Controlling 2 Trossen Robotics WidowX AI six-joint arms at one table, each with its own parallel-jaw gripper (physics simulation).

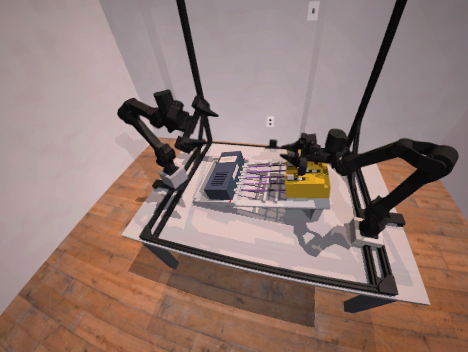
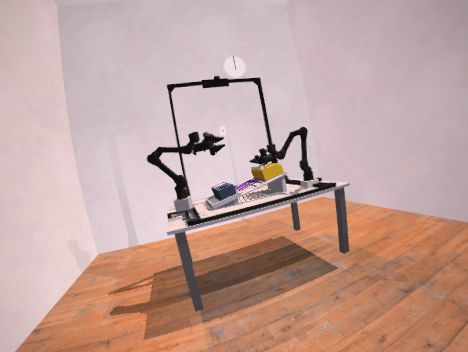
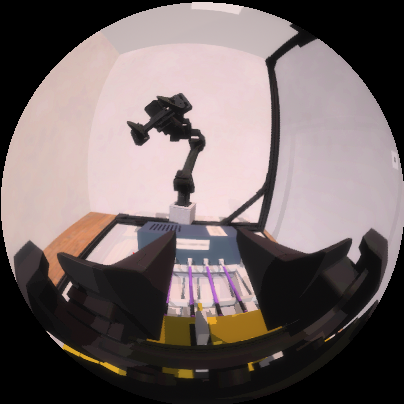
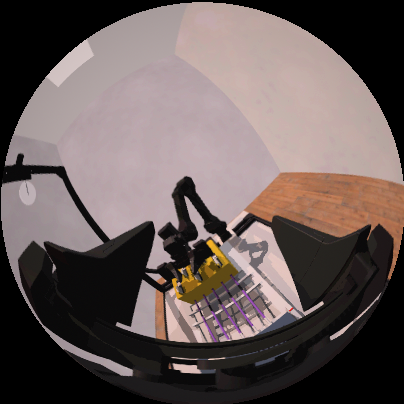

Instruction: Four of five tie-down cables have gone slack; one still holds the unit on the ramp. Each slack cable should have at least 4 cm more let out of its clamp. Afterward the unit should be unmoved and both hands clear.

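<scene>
The dark blue unit point(image 1: 220, 184) point(image 2: 223, 191) point(image 3: 220, 253) point(image 4: 281, 324) sits at the low end of the white ramp point(image 1: 312, 204). Purple cables point(image 1: 255, 190) point(image 3: 190, 282) point(image 4: 247, 296) run from it to the yellow clamp block point(image 1: 307, 189) point(image 2: 270, 172) point(image 3: 237, 324) point(image 4: 210, 289) at the high end. Their slack cannot be told. My left gripper point(image 1: 286, 151) point(image 3: 206, 235) is half open and empty, low over the block. A grey clamp lever point(image 3: 201, 327) stands upright below and between its fingers, which hide other levers. My right gripper point(image 1: 211, 131) point(image 2: 223, 142) is wide open and empty, high beyond the unit.
A black frame point(image 1: 260, 270) borders the white table point(image 1: 225, 245), with uprights behind it. A grey support point(image 1: 313, 214) stands under the ramp's high end. White crossbars lie below the cables. A small black object point(image 1: 273, 143) is at the table's back edge.
</scene>
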